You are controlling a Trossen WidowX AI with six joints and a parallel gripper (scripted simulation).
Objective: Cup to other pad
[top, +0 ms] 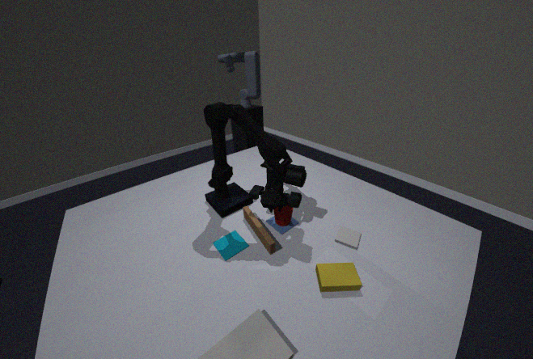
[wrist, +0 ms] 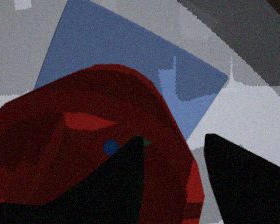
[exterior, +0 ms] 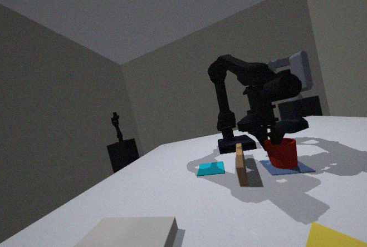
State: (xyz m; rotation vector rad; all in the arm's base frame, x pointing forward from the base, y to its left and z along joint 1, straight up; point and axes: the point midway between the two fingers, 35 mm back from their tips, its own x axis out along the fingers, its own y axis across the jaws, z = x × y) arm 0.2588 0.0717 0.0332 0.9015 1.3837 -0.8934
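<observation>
The light blue pad lies 40 mm below my gripper tip, 30 mm ahead of it and 10 mm to the left of it. The rest, counted from my gripper tip: dark red cup 30 mm ahead, 10 mm to the left; blue marble 20 mm to the left, 20 mm below, 20 mm ahead; wooden bar 100 mm to the right, 20 mm below.
</observation>
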